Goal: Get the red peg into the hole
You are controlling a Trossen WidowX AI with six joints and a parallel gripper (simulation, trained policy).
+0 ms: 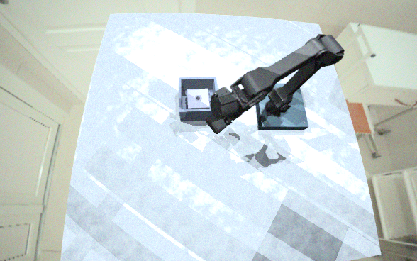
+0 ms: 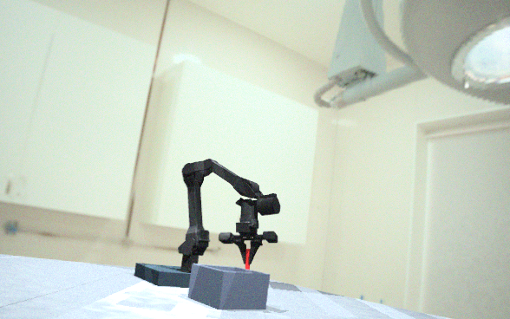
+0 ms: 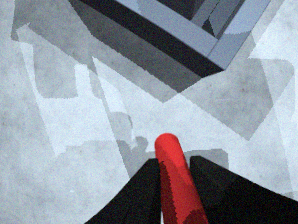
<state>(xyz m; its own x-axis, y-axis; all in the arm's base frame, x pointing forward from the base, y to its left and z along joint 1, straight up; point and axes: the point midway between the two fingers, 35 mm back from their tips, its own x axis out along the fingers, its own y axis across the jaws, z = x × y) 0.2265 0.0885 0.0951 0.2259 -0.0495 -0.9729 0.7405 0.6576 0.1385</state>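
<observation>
My gripper tip is now 9 cm short of the light grey plate, 12 cm to the left of it and 6 cm above it. From my gripper tip the other things lie so: grey box: 9 cm ahead, 12 cm to the right, 8 cm below; red peg: 1 cm above.
</observation>
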